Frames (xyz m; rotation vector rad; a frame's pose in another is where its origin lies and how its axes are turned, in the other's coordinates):
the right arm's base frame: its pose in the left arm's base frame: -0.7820 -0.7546 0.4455 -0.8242 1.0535 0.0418
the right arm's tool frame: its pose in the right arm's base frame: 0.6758 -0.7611 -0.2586 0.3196 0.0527 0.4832
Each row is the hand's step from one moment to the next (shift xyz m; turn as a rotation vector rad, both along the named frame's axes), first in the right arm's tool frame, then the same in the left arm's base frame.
Working: the right arm's tool frame: its pose in the left arm's base frame: -0.3162 -1.6844 0.2997 -0.2721 1.2515 0.2548

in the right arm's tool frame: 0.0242 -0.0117 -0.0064 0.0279 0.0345 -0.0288
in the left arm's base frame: 0.0053 -0.0122 -0.0242 -0.0292 0.0238 -0.0372
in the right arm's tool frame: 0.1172 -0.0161 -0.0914 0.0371 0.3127 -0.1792
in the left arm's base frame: -0.0419 -0.0413 -0.1374 -0.2544 0.2346 -0.1071
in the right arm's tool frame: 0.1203 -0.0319 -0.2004 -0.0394 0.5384 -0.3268
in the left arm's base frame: -0.1333 -0.0930 -0.1710 -0.4848 0.3936 -0.0911
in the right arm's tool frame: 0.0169 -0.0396 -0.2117 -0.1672 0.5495 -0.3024
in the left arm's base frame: -0.1712 -0.1083 -0.0750 -0.5042 0.4071 0.0373
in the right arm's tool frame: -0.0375 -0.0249 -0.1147 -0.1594 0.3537 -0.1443
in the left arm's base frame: -0.1053 -0.0638 0.0041 -0.2947 0.2770 0.0881
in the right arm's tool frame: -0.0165 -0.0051 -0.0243 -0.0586 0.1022 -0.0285
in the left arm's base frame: -0.0249 -0.0137 0.0090 -0.0770 0.0840 0.0413
